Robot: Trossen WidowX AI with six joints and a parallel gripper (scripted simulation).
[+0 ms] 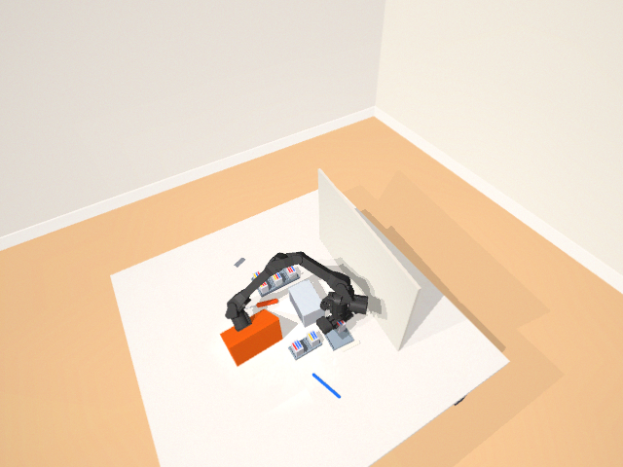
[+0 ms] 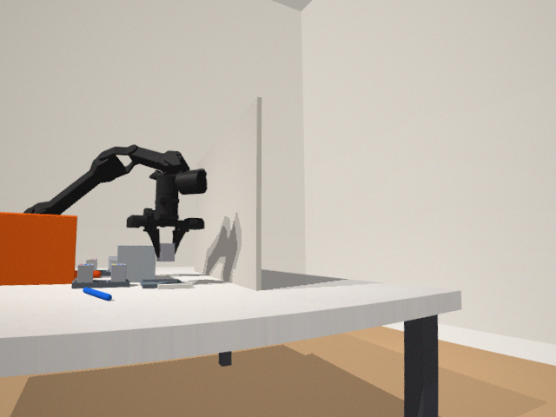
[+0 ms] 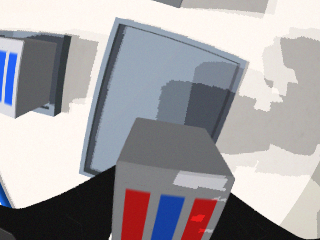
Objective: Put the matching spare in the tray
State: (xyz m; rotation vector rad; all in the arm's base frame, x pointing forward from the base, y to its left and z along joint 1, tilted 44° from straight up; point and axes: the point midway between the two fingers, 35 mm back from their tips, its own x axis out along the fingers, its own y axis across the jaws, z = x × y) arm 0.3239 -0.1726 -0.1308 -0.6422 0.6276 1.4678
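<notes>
The grey tray lies 70 mm below my gripper tip, 10 mm to the left of it and 10 mm behind it. From my gripper tip the other things lie so: grey box (190 mm to the left, 40 mm behind, 20 mm below); grey panel (200 mm ahead, 150 mm above, 140 mm to the left).
</notes>
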